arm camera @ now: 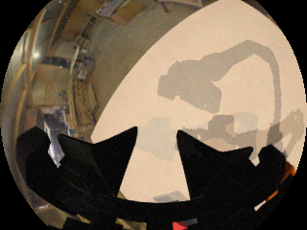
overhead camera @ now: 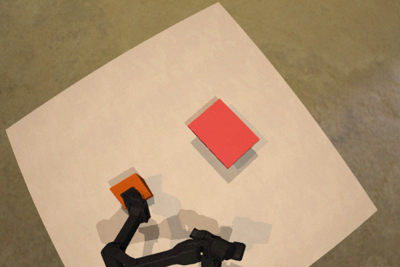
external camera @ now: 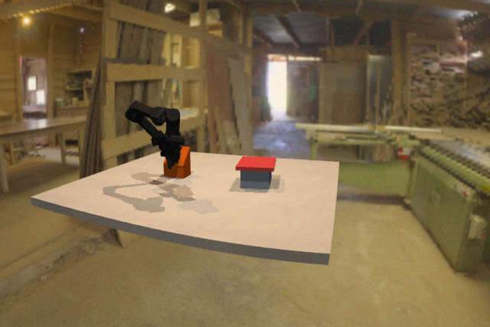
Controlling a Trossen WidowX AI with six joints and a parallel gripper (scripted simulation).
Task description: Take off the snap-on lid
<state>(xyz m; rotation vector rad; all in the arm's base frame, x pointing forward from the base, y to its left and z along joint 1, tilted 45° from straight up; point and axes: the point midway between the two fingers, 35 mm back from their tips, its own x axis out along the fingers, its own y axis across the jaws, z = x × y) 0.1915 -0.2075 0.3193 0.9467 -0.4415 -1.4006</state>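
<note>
Right now the red lid is 40 cm to the left of my gripper tip, 25 cm ahead of it and 5 cm below it. Also, from my gripper tip: storage box 40 cm to the left, 25 cm ahead, 10 cm below.
</note>
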